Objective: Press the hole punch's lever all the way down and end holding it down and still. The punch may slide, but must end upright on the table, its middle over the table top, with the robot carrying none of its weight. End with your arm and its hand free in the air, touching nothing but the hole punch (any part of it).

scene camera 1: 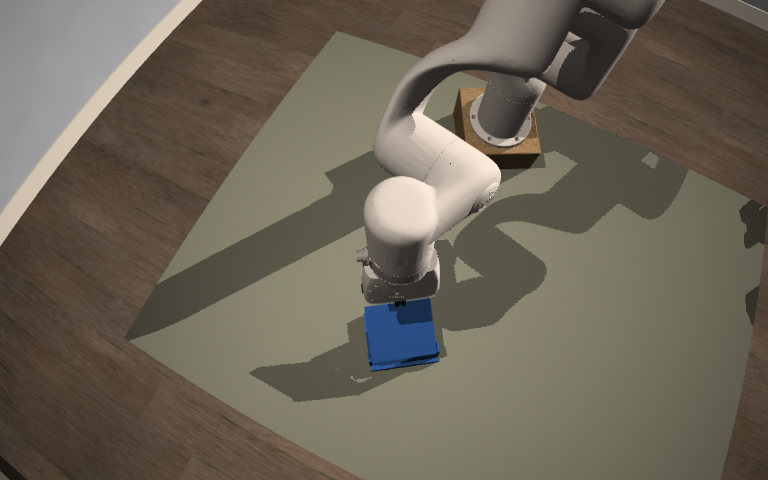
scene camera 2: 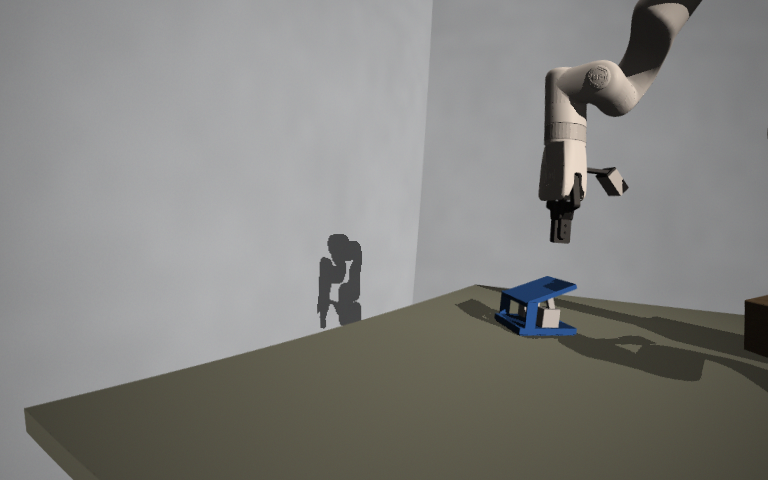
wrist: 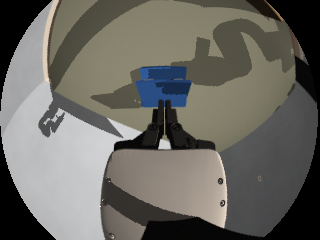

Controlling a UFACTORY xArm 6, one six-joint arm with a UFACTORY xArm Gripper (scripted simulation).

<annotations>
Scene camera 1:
gripper: 398,297
blue hole punch: 399,337
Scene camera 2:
gripper: 559,242
blue hole punch: 529,295
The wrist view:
gripper: 164,107
blue hole punch: 150,89
</annotations>
